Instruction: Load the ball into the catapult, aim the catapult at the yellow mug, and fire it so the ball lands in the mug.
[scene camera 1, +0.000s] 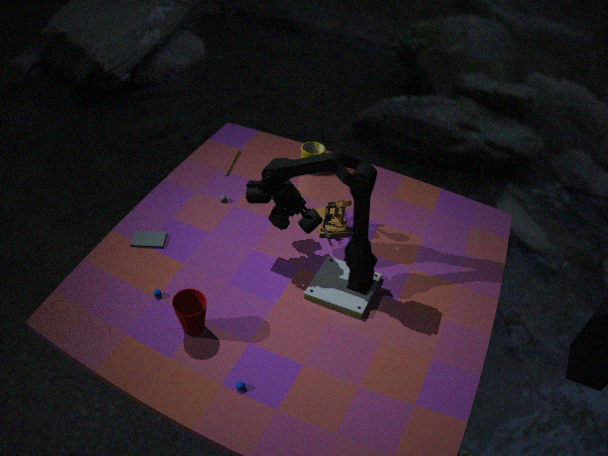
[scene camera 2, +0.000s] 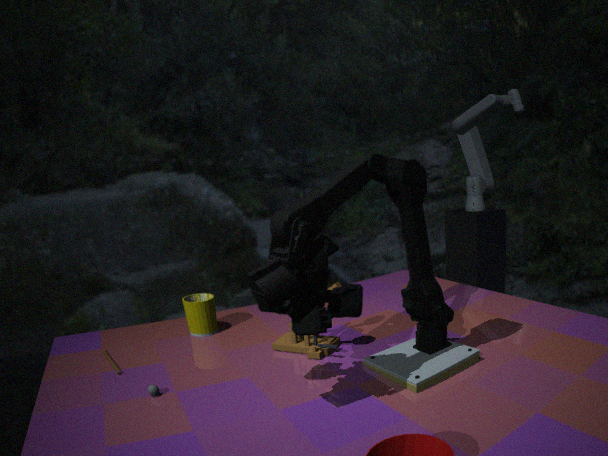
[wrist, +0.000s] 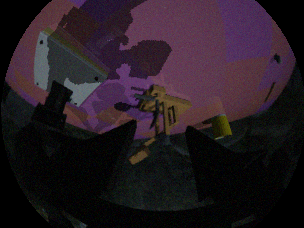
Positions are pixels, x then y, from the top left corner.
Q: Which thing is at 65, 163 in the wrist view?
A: The gripper.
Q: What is the gripper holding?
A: Nothing.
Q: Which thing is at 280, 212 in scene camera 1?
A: The gripper.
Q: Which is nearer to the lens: the wooden catapult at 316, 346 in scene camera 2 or the yellow mug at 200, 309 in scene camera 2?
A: The wooden catapult.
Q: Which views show the wooden catapult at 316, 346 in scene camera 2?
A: Scene camera 1, scene camera 2 and the wrist view: all of them.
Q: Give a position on a wooden catapult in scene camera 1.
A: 334, 225
